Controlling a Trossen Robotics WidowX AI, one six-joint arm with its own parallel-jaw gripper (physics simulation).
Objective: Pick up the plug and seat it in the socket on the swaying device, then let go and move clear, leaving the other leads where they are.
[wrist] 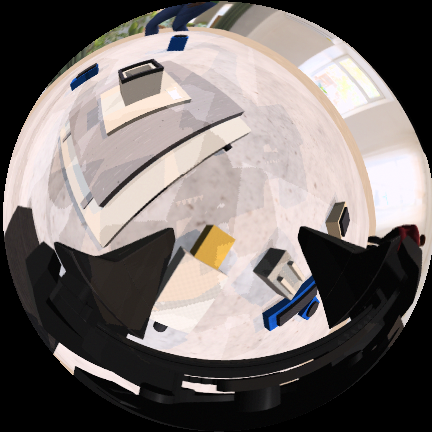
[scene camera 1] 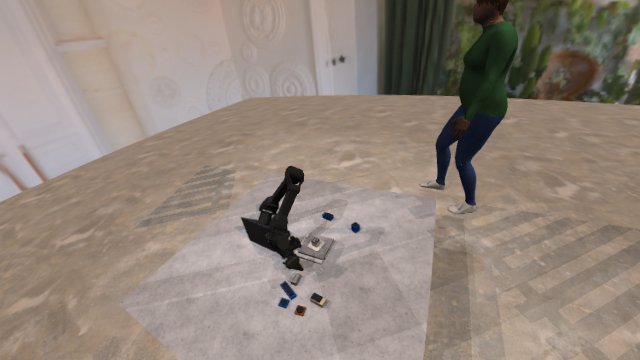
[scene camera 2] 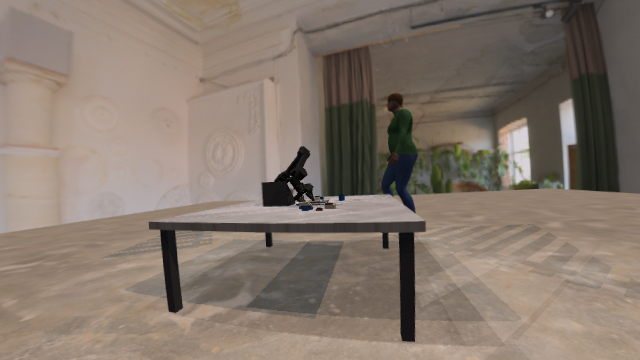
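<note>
The plug [wrist: 192,282], white with a yellow end, lies on the table below my open fingers in the wrist view, nearer the left finger, which hides part of its side. It is hidden behind the gripper in scene camera 1. My gripper [scene camera 1: 295,266] [scene camera 2: 306,198] [wrist: 238,233] is open, low over the table beside the device, with nothing held. The device [scene camera 1: 326,249] [wrist: 200,112] is a grey slab on a pale base. Its socket [scene camera 1: 315,241] [wrist: 141,86], a grey box with a dark rim, stands upright on a cream plate; no plug is in it.
A grey two-pronged connector [scene camera 1: 296,279] [wrist: 281,272] and a long blue part [scene camera 1: 288,290] [wrist: 290,305] lie right of the plug in the wrist view. A tan block [scene camera 1: 318,299] [wrist: 337,220] and an orange part [scene camera 1: 300,310] lie nearby. Blue blocks [scene camera 1: 355,227] [scene camera 1: 327,216] lie beyond the device.
</note>
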